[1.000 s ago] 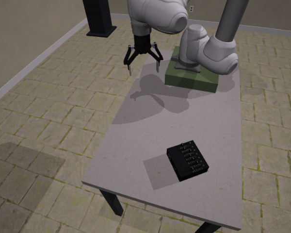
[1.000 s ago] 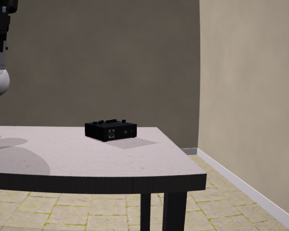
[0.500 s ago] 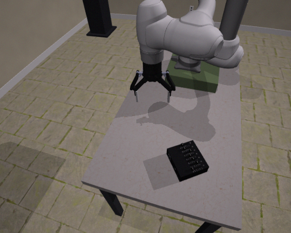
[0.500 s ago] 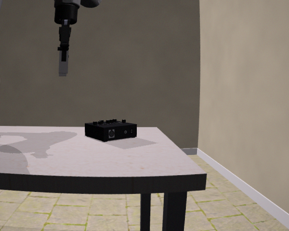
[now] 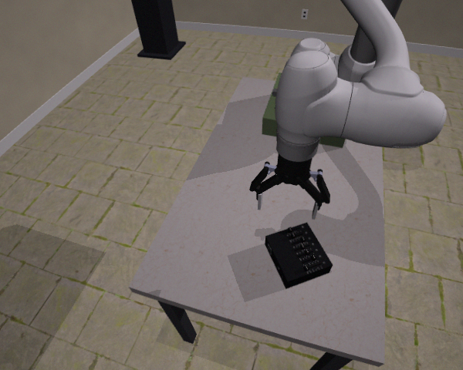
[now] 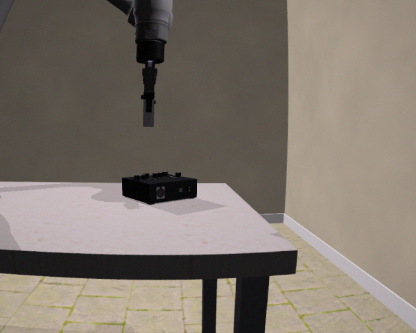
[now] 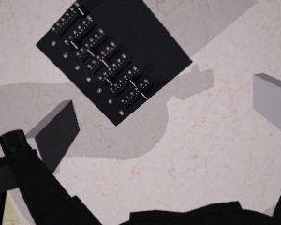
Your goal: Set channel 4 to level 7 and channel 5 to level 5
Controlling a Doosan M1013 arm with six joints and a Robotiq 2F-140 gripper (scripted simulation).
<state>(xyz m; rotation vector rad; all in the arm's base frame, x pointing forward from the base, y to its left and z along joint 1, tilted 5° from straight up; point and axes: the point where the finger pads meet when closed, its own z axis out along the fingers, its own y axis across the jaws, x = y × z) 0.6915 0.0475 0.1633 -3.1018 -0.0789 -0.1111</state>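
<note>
Right now the channel 4 fader cap is 2 cm ahead of my hand, 7 cm to the left of it and 14 cm below it. The rest, counted from my hand: channel 6 fader cap 1 cm behind, 3 cm to the left, 14 cm below; channel 5 fader cap 1 cm behind, 6 cm to the left, 14 cm below; master fader cap 3 cm behind, 2 cm to the left, 14 cm below.
</note>
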